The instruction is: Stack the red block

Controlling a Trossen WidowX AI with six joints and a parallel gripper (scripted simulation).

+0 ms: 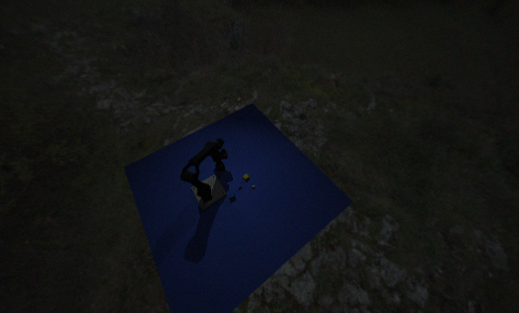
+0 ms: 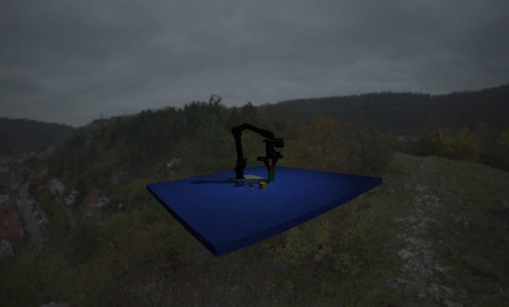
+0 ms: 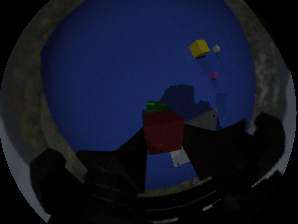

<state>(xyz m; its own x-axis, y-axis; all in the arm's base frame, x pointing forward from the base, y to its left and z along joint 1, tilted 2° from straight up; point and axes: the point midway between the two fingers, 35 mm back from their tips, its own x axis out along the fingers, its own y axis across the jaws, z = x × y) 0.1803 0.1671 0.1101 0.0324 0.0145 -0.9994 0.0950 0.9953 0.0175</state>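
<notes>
My gripper tip is 10 mm below the red block. From my gripper tip the other things lie so: yellow block: 160 mm to the right, 140 mm ahead, 70 mm below.
</notes>
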